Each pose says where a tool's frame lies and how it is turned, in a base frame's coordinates. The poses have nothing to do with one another.
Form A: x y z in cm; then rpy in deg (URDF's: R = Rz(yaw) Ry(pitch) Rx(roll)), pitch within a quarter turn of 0, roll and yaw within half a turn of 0.
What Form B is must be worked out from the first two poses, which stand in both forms.
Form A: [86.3 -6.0 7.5 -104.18 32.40 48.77]
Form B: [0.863 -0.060 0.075 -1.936 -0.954 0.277]
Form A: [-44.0 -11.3 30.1 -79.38 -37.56 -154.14]
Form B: [-0.440 -0.113 0.301 1.398 0.558 2.570]
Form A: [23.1 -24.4 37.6 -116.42 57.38 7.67]
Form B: [0.231 -0.244 0.376 -1.850 -0.513 0.911]
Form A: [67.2 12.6 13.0 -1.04 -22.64 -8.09]
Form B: [0.672 0.126 0.130 -0.078 -0.388 -0.160]
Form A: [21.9 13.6 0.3 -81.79 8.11 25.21]
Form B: [0.219 0.136 0.003 -1.416 -0.415 0.206]
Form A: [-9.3 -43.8 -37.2 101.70 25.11 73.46]
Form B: [-0.093 -0.438 -0.372 2.041 1.154 -0.881]
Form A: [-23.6 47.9 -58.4 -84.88 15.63 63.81]
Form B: [-0.236 0.479 -0.584 -1.387 -1.083 0.437]
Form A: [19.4 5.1 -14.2 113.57 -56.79 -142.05]
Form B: [0.194 0.051 -0.142 -1.971 -0.975 -2.448]
